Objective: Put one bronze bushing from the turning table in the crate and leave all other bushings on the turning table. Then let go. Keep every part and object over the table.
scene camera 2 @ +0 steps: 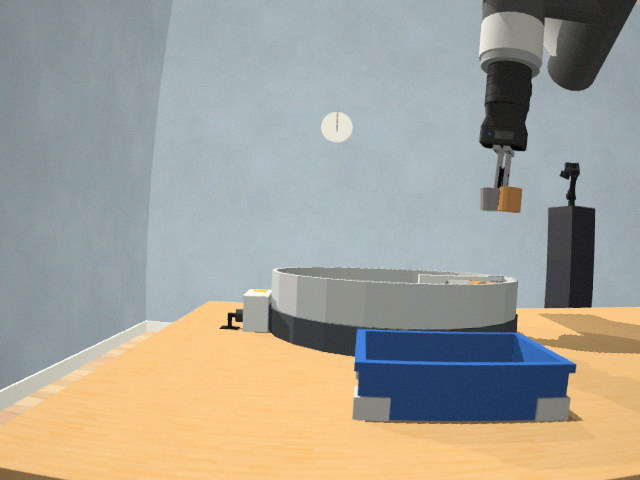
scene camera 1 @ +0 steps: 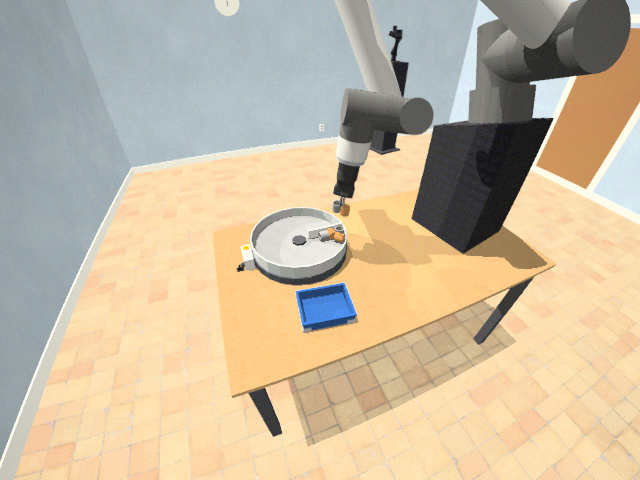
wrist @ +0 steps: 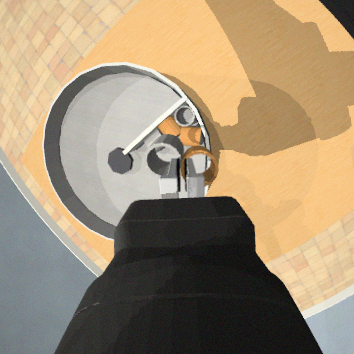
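Where they show: gripper, fingertip midpoint: [scene camera 2: 500,188] [scene camera 1: 341,205] [wrist: 181,168]; arm's base, link origin: [scene camera 1: 498,120].
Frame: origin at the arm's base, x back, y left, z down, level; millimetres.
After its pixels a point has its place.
Observation:
My gripper [scene camera 1: 342,202] {z 301, x -679, y -183 mm} [scene camera 2: 501,184] {z 301, x -679, y -183 mm} [wrist: 181,168] {z 301, x -679, y -183 mm} is shut on the adjoining walls of a bronze bushing [scene camera 1: 344,210] {z 310, x -682, y -157 mm} [scene camera 2: 510,199] {z 322, x -680, y -155 mm} [wrist: 214,166] {z 304, x -656, y -159 mm} and a grey bushing [scene camera 1: 336,206] {z 305, x -697, y -190 mm} [scene camera 2: 489,198] {z 319, x -696, y -191 mm} [wrist: 153,159] {z 320, x -698, y -212 mm}. Both hang upright side by side, high above the right side of the turning table [scene camera 1: 299,271] {z 475, x -919, y -107 mm} [scene camera 2: 403,304] {z 478, x -894, y -94 mm} [wrist: 52,150] {z 481, x -924, y -466 mm}. On it, two bronze bushings [scene camera 1: 339,237] {z 466, x -676, y -185 mm} [wrist: 190,135] {z 459, x -664, y -198 mm} lie on their sides near the rim, beside an upright grey bushing [scene camera 1: 339,227] {z 466, x -634, y -243 mm} [wrist: 176,115] {z 469, x -653, y -244 mm}. Another grey bushing [scene camera 1: 323,235] {z 466, x -728, y -233 mm} lies beside them, partly hidden in the wrist view. The blue crate [scene camera 1: 330,322] {z 522, x -928, y 116 mm} [scene camera 2: 460,387] {z 520, x -936, y 114 mm} holds no bushing.
A thin white divider [wrist: 155,125] {z 452, x -691, y -261 mm} runs from the turning table's dark hub [scene camera 1: 299,240] {z 489, x -821, y -285 mm} [wrist: 120,160] {z 489, x -815, y -288 mm} to its rim. A white box [scene camera 1: 246,253] {z 491, x -1052, y -332 mm} [scene camera 2: 256,310] {z 515, x -1056, y -290 mm} stands at its left side. The robot's dark pedestal [scene camera 1: 475,180] {z 203, x -190, y 72 mm} stands at the right of the wooden table [scene camera 1: 268,351] {z 550, x -1147, y 87 mm}.

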